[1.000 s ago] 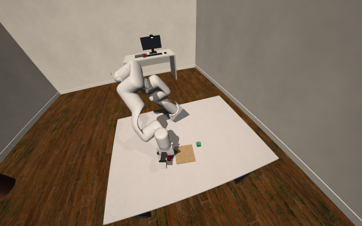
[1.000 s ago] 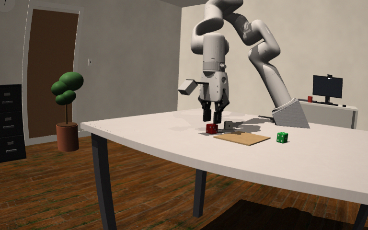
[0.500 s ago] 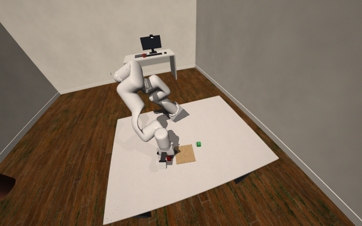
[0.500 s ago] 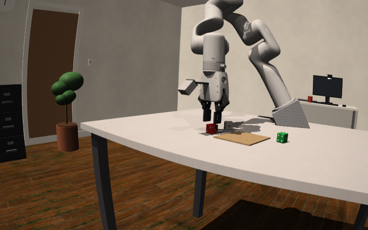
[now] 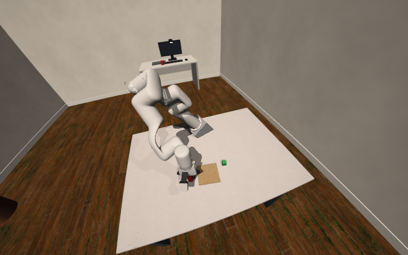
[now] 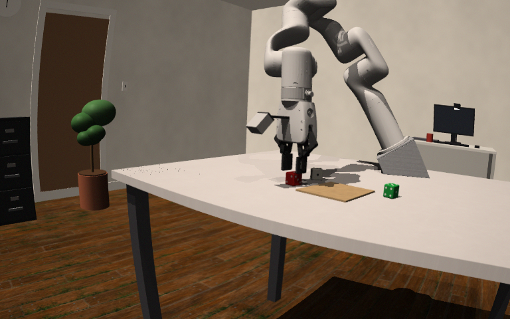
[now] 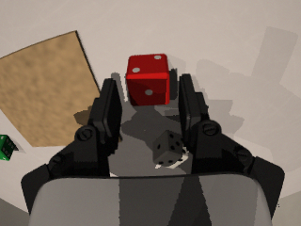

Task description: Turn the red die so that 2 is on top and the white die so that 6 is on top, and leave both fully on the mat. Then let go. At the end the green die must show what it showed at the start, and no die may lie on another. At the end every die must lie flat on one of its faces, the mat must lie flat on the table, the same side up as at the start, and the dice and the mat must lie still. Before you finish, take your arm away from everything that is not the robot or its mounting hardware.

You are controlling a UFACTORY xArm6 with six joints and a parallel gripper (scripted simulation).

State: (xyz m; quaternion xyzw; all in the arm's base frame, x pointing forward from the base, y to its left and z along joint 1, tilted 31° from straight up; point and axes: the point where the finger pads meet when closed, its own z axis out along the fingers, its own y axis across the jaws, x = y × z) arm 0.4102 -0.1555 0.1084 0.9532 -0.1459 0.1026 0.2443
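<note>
Right now the red die is 4 cm below my hand. From my hand the other things lie so: green die: 2 cm behind, 26 cm to the left, 4 cm below; then white die: 10 cm behind, 2 cm to the left, 4 cm below; then tan mat: 12 cm to the left, 5 cm below.
</note>
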